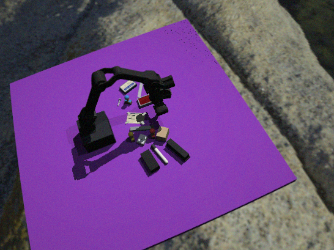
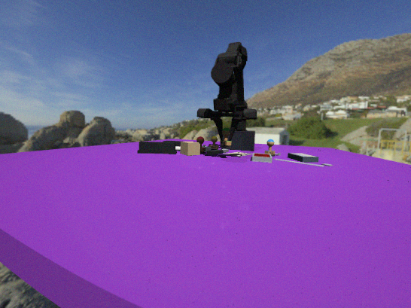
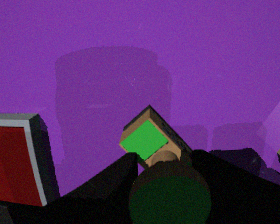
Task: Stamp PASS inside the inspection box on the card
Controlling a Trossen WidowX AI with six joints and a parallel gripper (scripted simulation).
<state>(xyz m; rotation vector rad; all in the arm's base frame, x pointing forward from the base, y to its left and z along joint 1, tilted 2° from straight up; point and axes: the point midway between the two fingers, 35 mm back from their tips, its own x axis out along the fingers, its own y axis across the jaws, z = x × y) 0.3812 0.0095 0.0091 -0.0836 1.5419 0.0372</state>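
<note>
Right now the ink pad is 5 cm behind my gripper tip, 12 cm to the left of it and 5 cm below it. Also, from my gripper tip: tan box 2 cm behind, 14 cm to the right, 4 cm below; red-knobbed stamp 7 cm behind, 12 cm to the right, 4 cm below; green-knobbed stamp right at my gripper tip.
</note>
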